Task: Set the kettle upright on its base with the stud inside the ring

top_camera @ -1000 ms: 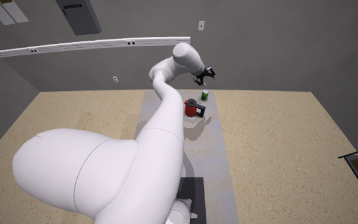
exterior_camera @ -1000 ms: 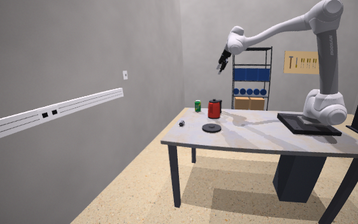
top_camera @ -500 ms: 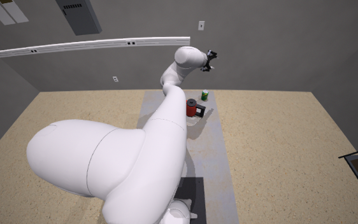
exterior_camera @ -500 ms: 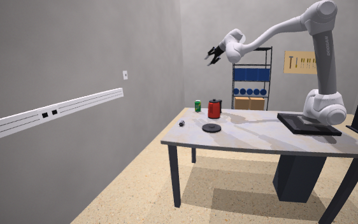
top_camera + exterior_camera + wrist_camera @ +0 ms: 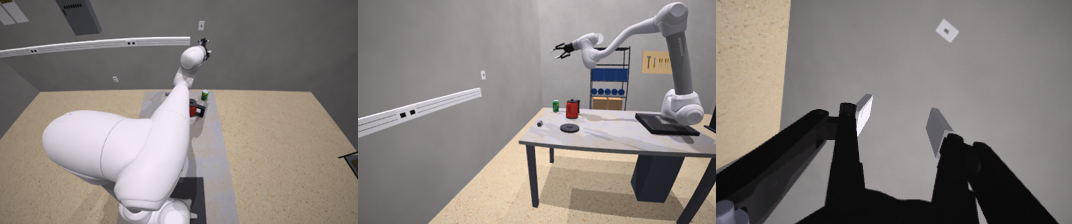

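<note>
Right now the red kettle is 19 cm behind my hand, 5 cm to the left of it and 52 cm below it. Round my hand: small dark object (5 cm ahead, 34 cm to the left, 59 cm below); green can (3 cm ahead, 6 cm to the right, 54 cm below); round black base (21 cm behind, 36 cm to the left, 59 cm below).
</note>
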